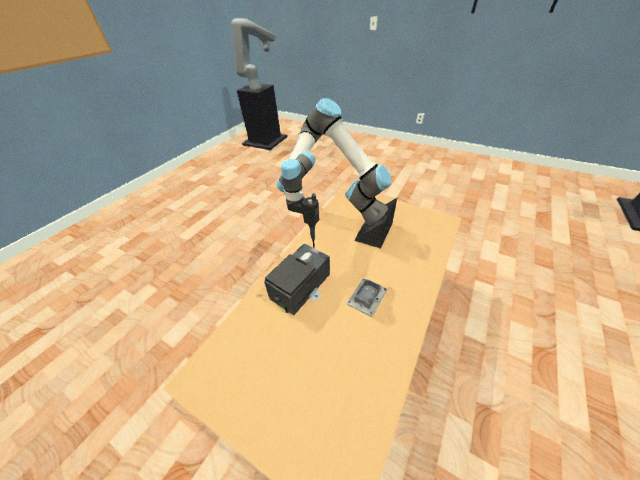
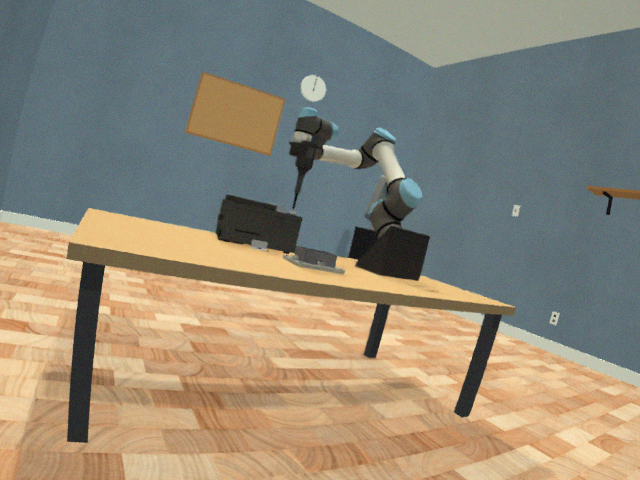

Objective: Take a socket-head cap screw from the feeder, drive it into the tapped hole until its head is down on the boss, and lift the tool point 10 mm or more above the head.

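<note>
The screwdriver (image 1: 313,244) (image 2: 294,206) points down, with its thin tip at the top of the feeder's robot-side end. Whether the tip touches the feeder or carries a screw is too small to tell. The feeder (image 1: 293,277) (image 2: 258,225) is a black box with a pale part on top and a small light tab low on its side. The workpiece is a grey plate (image 1: 356,305) (image 2: 330,269) with a darker raised block (image 1: 367,292) (image 2: 316,256) on it, beside the feeder and apart from the tool. The cap screw and the tapped hole cannot be made out.
The arm's black wedge base (image 1: 379,228) (image 2: 400,254) stands on the wooden table (image 1: 310,382) (image 2: 170,248), near the end beyond the feeder and plate. A second, grey arm (image 1: 240,49) stands on a black pedestal (image 1: 260,114) by the far wall, off the table.
</note>
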